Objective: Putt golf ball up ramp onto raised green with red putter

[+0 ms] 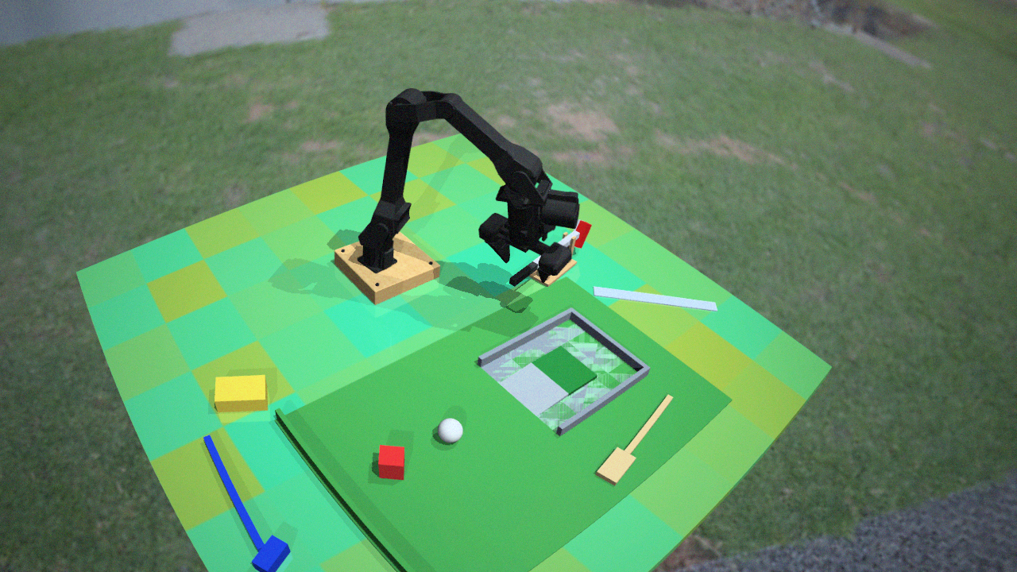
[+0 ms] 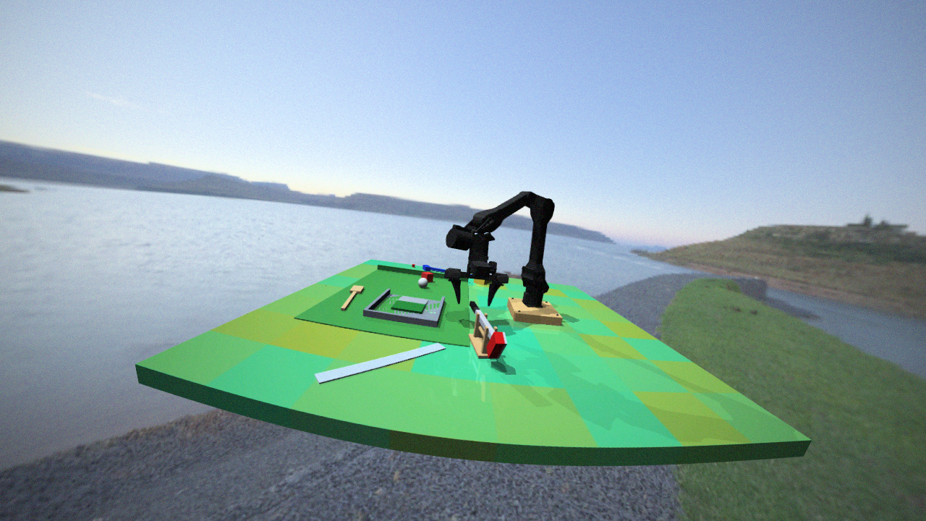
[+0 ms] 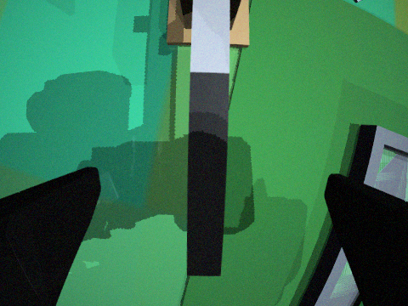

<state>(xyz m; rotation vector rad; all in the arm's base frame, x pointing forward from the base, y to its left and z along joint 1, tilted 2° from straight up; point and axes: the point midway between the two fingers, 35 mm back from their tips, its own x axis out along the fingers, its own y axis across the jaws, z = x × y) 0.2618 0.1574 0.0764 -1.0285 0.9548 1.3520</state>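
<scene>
My gripper tip is now 10 mm past the tan stand, 130 mm to the right of it and 30 mm above it. From my gripper tip the other things lie so: red cube (130 mm ahead, 510 mm to the right, 50 mm below); then white golf ball (150 mm ahead, 390 mm to the right, 50 mm below); then white strip (220 mm ahead, 230 mm to the left, 70 mm below).
</scene>
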